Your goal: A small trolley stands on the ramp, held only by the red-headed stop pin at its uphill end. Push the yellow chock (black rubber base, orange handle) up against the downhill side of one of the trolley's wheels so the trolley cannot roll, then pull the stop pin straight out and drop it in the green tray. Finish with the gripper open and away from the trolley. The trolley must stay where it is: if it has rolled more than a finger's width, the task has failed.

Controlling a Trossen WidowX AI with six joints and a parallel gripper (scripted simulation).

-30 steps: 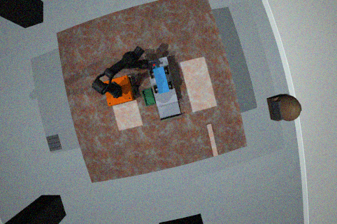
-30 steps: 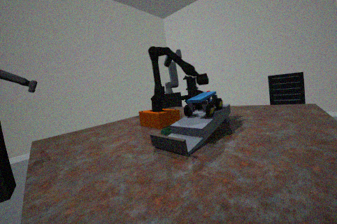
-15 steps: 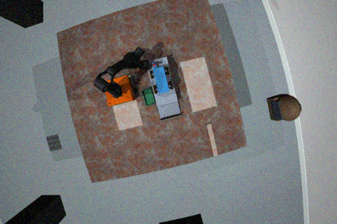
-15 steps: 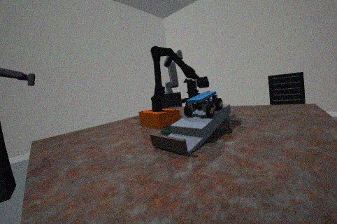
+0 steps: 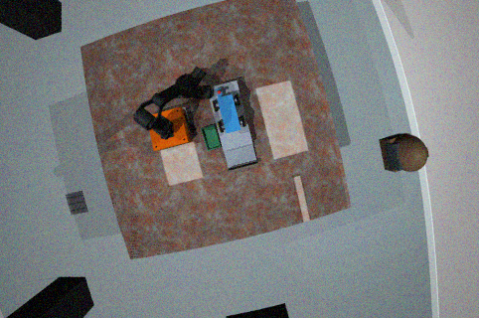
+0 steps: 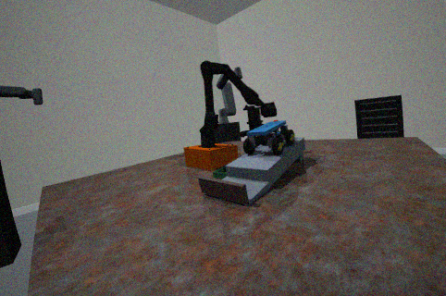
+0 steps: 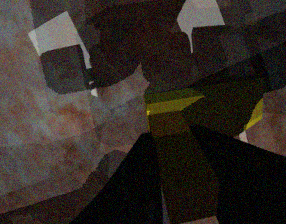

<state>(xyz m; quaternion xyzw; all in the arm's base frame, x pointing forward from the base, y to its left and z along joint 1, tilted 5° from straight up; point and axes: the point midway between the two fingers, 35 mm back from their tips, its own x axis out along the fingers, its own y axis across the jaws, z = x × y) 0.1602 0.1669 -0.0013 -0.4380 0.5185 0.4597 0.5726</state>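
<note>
My gripper tip is 130 mm short of the stop pin, 20 mm to the left of it and 100 mm below it. Also, from my gripper tip: grey ramp: 160 mm ahead, 140 mm to the right, 20 mm above; then yellow chock: 20 mm ahead, 10 mm to the right, 10 mm below; then blue-topped trolley: 160 mm ahead, 130 mm to the right, 90 mm above.
</note>
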